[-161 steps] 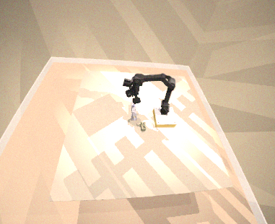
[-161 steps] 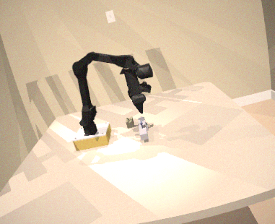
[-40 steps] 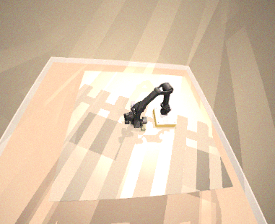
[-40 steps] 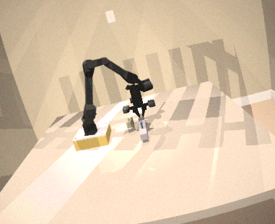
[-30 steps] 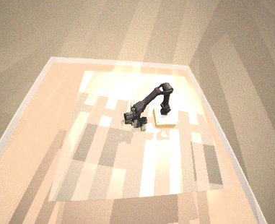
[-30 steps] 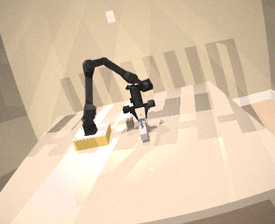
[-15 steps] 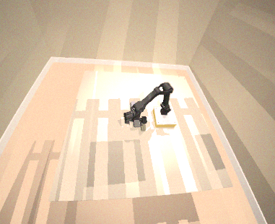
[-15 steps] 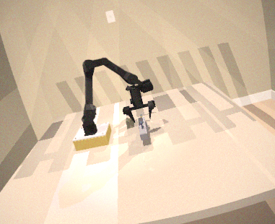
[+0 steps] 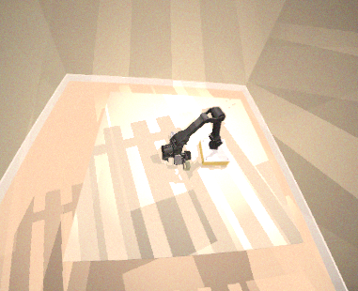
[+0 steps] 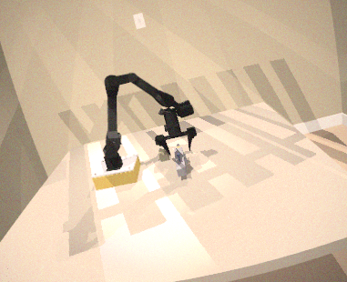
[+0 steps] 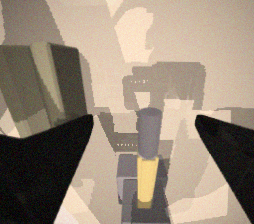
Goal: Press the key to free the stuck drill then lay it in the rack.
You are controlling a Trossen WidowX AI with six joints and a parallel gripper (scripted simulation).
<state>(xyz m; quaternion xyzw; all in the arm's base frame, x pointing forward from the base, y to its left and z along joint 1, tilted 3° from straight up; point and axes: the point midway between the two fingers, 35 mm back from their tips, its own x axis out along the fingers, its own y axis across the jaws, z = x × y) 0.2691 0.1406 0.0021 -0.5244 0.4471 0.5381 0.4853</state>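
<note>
Now: gripper tip 1 cm short of the drill, 4 cm to the left of it and 3 cm below it. The rest, counted from my gripper tip: sleeve block: 2 cm ahead, 14 cm to the right, 2 cm above; rack: 8 cm behind, 1 cm to the left.
</note>
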